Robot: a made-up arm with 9 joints. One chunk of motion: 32 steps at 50 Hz.
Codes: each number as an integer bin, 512 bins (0 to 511) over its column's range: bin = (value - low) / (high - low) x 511, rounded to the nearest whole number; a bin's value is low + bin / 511 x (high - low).
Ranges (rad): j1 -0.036..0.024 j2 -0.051..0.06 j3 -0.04..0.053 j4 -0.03..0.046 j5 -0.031..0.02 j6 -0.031..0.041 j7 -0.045..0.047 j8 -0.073..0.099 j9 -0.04..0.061
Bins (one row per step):
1: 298 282 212 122 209 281 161 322 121
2: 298 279 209 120 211 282 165 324 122
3: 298 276 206 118 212 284 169 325 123
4: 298 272 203 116 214 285 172 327 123
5: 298 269 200 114 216 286 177 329 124
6: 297 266 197 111 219 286 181 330 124
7: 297 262 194 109 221 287 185 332 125
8: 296 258 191 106 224 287 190 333 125
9: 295 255 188 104 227 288 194 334 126
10: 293 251 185 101 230 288 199 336 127
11: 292 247 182 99 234 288 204 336 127
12: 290 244 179 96 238 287 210 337 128
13: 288 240 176 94 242 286 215 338 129
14: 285 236 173 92 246 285 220 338 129
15: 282 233 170 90 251 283 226 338 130
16: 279 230 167 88 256 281 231 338 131
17: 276 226 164 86 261 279 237 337 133
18: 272 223 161 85 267 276 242 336 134
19: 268 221 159 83 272 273 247 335 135
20: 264 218 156 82 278 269 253 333 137
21: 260 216 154 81 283 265 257 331 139
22: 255 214 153 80 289 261 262 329 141
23: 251 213 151 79 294 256 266 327 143
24: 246 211 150 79 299 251 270 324 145
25: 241 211 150 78 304 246 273 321 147
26: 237 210 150 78 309 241 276 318 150
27: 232 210 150 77 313 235 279 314 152
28: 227 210 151 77 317 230 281 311 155
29: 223 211 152 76 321 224 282 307 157
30: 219 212 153 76 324 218 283 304 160
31: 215 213 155 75 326 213 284 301 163
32: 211 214 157 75 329 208 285 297 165
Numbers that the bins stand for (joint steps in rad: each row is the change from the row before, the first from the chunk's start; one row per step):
1: -0.00101 0.01026 -0.00142 -0.01186 -0.01014 0.00859 -0.01601 0.03538 -0.01608
2: -0.00101 0.00960 -0.00196 -0.01215 -0.00994 0.00873 -0.01529 0.03606 -0.01589
3: -0.00101 0.00895 -0.00251 -0.01245 -0.00984 0.00902 -0.01457 0.03639 -0.01569
4: -0.00101 0.00808 -0.00305 -0.01275 -0.00964 0.00916 -0.01403 0.03707 -0.01569
5: -0.00101 0.00743 -0.00360 -0.01305 -0.00944 0.00930 -0.01313 0.03774 -0.01549
6: -0.00113 0.00678 -0.00415 -0.01349 -0.00914 0.00930 -0.01241 0.03808 -0.01549
7: -0.00113 0.00591 -0.00469 -0.01379 -0.00894 0.00944 -0.01169 0.03875 -0.01529
8: -0.00124 0.00504 -0.00524 -0.01423 -0.00864 0.00944 -0.01079 0.03909 -0.01529
9: -0.00136 0.00439 -0.00578 -0.01453 -0.00834 0.00958 -0.01007 0.03942 -0.01510
10: -0.00160 0.00352 -0.00633 -0.01498 -0.00805 0.00958 -0.00917 0.04010 -0.01490
11: -0.00171 0.00265 -0.00688 -0.01528 -0.00765 0.00958 -0.00827 0.04010 -0.01490
12: -0.00195 0.00200 -0.00742 -0.01572 -0.00725 0.00944 -0.00719 0.04043 -0.01470
13: -0.00218 0.00113 -0.00797 -0.01602 -0.00685 0.00930 -0.00629 0.04077 -0.01450
14: -0.00254 0.00026 -0.00851 -0.01632 -0.00645 0.00916 -0.00539 0.04077 -0.01450
15: -0.00289 -0.00039 -0.00906 -0.01661 -0.00595 0.00887 -0.00431 0.04077 -0.01431
16: -0.00324 -0.00104 -0.00961 -0.01691 -0.00545 0.00859 -0.00341 0.04077 -0.01411
17: -0.00359 -0.00191 -0.01015 -0.01721 -0.00495 0.00831 -0.00233 0.04043 -0.01371
18: -0.00406 -0.00256 -0.01070 -0.01736 -0.00435 0.00789 -0.00143 0.04010 -0.01351
19: -0.00453 -0.00299 -0.01106 -0.01766 -0.00385 0.00747 -0.00053 0.03976 -0.01332
20: -0.00500 -0.00365 -0.01161 -0.01780 -0.00325 0.00690 0.00055 0.03909 -0.01292
21: -0.00547 -0.00408 -0.01197 -0.01795 -0.00276 0.00634 0.00127 0.03841 -0.01253
22: -0.00606 -0.00451 -0.01215 -0.01810 -0.00216 0.00577 0.00217 0.03774 -0.01213
23: -0.00653 -0.00473 -0.01252 -0.01825 -0.00166 0.00507 0.00289 0.03707 -0.01174
24: -0.00712 -0.00517 -0.01270 -0.01825 -0.00116 0.00437 0.00361 0.03606 -0.01134
25: -0.00770 -0.00517 -0.01270 -0.01840 -0.00066 0.00366 0.00415 0.03505 -0.01095
26: -0.00817 -0.00538 -0.01270 -0.01840 -0.00016 0.00296 0.00469 0.03404 -0.01035
27: -0.00876 -0.00538 -0.01270 -0.01855 0.00024 0.00211 0.00523 0.03269 -0.00996
28: -0.00935 -0.00538 -0.01252 -0.01855 0.00064 0.00141 0.00559 0.03168 -0.00936
29: -0.00982 -0.00517 -0.01234 -0.01870 0.00104 0.00056 0.00577 0.03033 -0.00897
30: -0.01029 -0.00495 -0.01215 -0.01870 0.00134 -0.00028 0.00595 0.02932 -0.00838
31: -0.01076 -0.00473 -0.01179 -0.01885 0.00154 -0.00099 0.00613 0.02832 -0.00778
32: -0.01123 -0.00451 -0.01143 -0.01885 0.00184 -0.00169 0.00631 0.02697 -0.00739

